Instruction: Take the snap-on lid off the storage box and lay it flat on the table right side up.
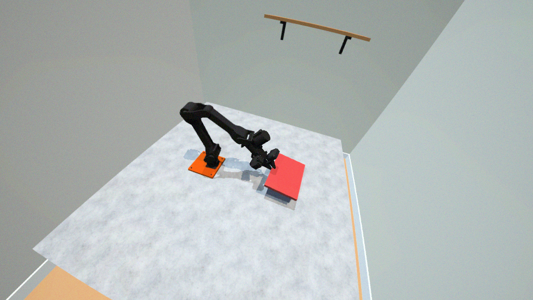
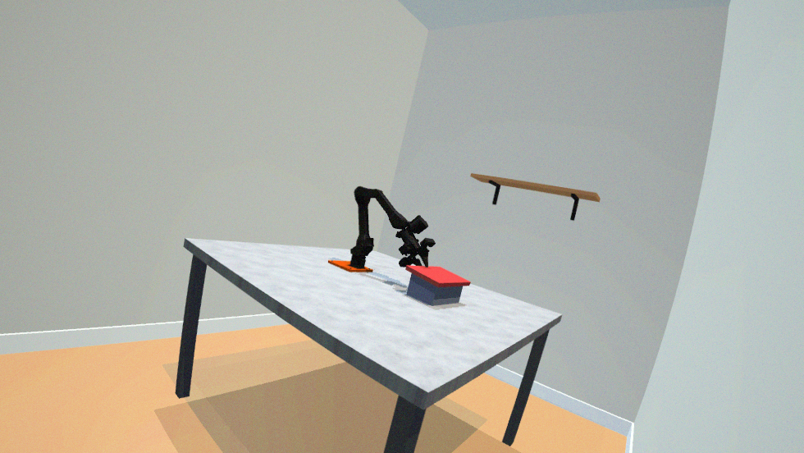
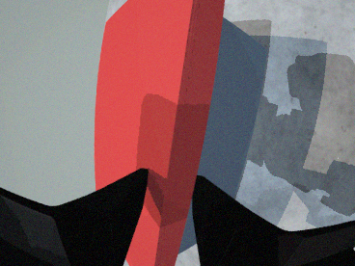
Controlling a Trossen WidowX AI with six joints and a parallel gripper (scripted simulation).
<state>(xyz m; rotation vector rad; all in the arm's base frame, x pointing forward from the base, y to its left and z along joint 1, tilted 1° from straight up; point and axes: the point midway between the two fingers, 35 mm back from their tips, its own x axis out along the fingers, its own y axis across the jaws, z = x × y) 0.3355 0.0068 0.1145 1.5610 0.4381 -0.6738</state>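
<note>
Now: the red lid 8 cm ahead of my gripper tip and 1 cm to the right of it. The rest, counted from my gripper tip: storage box: 8 cm ahead, 6 cm below, 1 cm to the right.
</note>
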